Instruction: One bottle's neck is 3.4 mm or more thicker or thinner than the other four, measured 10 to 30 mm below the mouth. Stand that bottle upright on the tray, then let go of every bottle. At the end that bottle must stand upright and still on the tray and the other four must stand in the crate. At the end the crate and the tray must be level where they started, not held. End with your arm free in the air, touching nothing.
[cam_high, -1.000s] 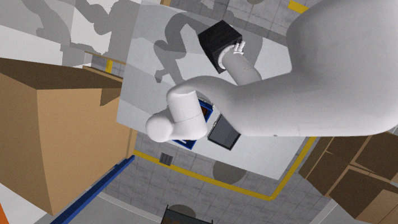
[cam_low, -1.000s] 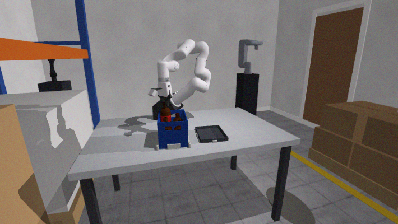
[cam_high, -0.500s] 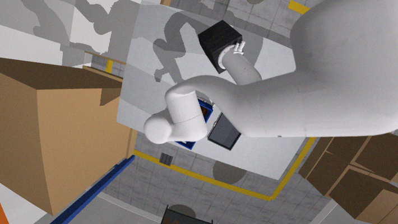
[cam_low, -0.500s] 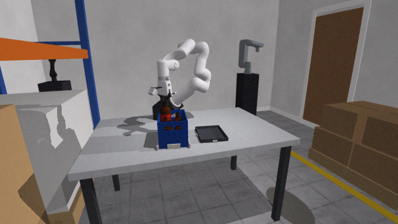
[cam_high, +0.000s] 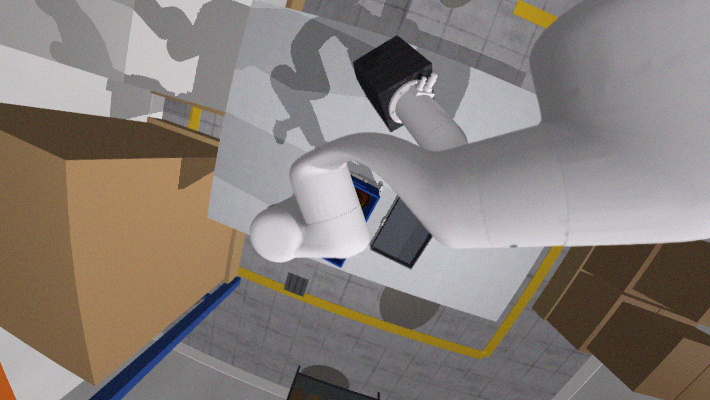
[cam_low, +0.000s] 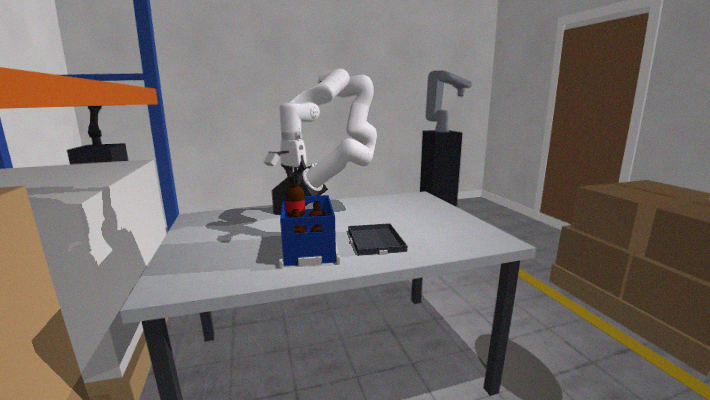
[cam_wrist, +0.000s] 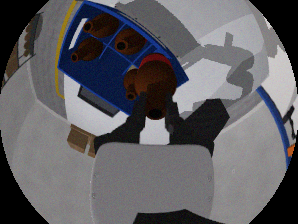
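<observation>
Now: hand 70 mm above the glass bottle. From my hand the other things lie so: blue crate 180 mm below, 90 mm ahead, 40 mm to the left; then dark tray 310 mm to the left, 250 mm below, 80 mm ahead.
</observation>
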